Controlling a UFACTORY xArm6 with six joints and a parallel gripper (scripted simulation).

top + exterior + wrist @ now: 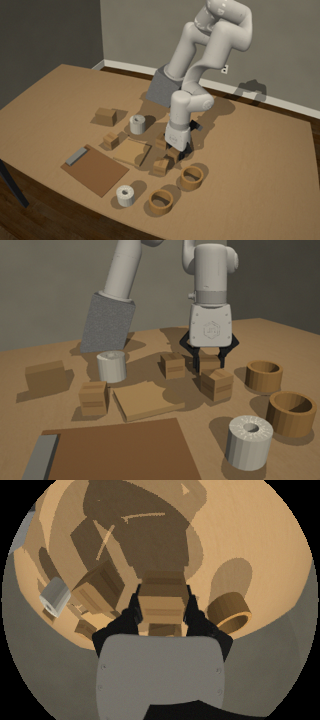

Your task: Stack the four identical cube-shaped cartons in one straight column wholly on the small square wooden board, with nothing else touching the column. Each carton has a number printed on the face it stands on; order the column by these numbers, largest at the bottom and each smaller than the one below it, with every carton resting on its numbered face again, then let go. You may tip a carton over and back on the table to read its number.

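My gripper is now 2 cm short of the square wooden board, 19 cm to the left of it and 3 cm above it. Also, from my hand: brown box (15 cm behind, 37 cm to the right).
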